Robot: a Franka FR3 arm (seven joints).
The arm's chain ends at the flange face. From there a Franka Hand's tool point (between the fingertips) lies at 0.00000 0.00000 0.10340 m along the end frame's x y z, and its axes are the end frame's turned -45 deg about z.
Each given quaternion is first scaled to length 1.
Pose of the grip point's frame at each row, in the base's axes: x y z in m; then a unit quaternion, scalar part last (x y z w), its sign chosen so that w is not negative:
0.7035, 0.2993, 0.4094, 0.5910, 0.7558, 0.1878, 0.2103
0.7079, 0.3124, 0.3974, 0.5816, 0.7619, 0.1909, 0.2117
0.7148, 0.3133, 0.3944, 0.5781, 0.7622, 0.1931, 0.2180
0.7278, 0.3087, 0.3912, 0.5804, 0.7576, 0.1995, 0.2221
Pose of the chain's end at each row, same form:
0.6477, 0.2956, 0.4964, 0.8352, 0.4721, 0.2540, 0.1224
0.6516, 0.3078, 0.4840, 0.8289, 0.4813, 0.2574, 0.1225
0.6574, 0.3089, 0.4803, 0.8258, 0.4830, 0.2618, 0.1275
0.6691, 0.3041, 0.4762, 0.8262, 0.4778, 0.2693, 0.1289

